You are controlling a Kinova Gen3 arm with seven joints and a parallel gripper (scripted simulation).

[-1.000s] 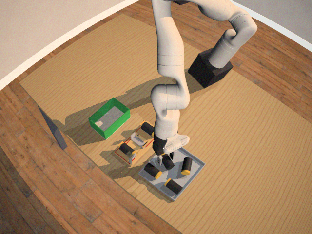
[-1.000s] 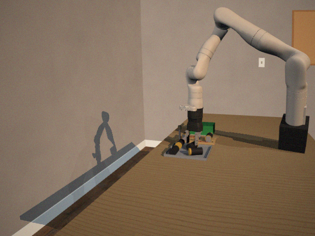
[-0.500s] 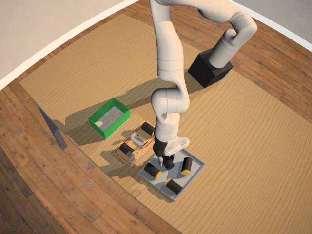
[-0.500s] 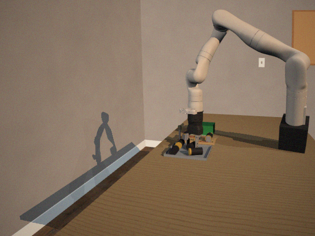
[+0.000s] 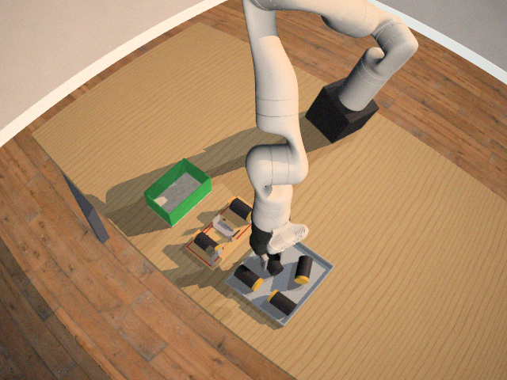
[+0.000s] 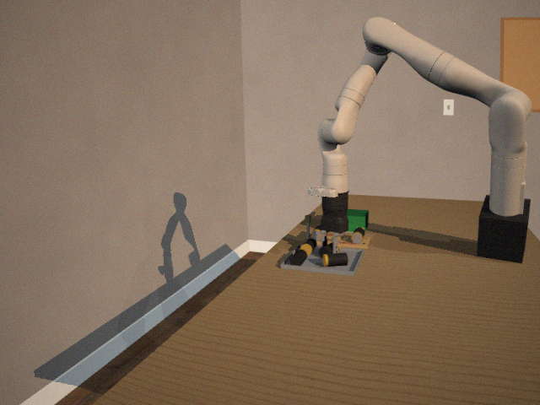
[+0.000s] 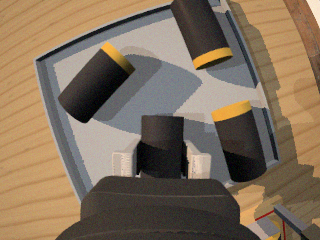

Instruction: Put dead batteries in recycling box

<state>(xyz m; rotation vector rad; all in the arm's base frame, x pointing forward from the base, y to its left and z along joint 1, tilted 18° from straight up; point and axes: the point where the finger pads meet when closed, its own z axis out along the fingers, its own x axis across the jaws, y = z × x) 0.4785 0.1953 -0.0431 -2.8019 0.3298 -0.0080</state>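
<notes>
Now: hand 40 mm to the right of the grey tray and 20 mm above it. Round my hand: green recycling box: 50 mm ahead, 300 mm to the right, 10 mm below.
</notes>
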